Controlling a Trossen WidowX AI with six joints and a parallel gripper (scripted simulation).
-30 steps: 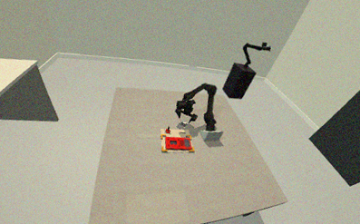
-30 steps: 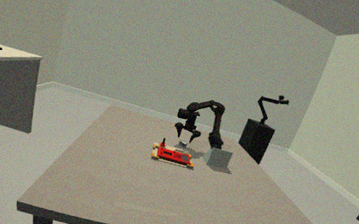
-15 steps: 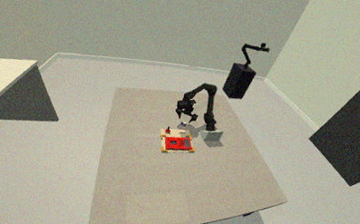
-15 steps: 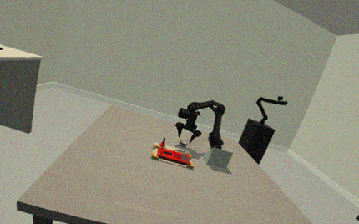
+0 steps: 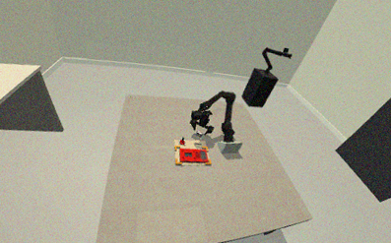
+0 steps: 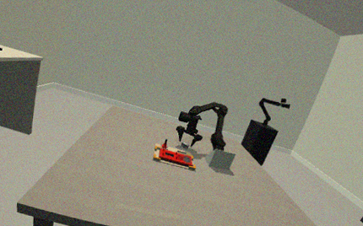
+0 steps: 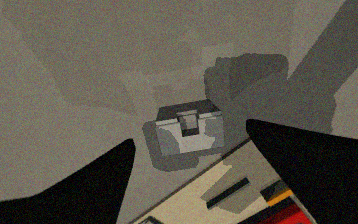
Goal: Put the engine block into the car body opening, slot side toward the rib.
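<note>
Right now the engine block is 10 mm below my gripper tip.
</note>
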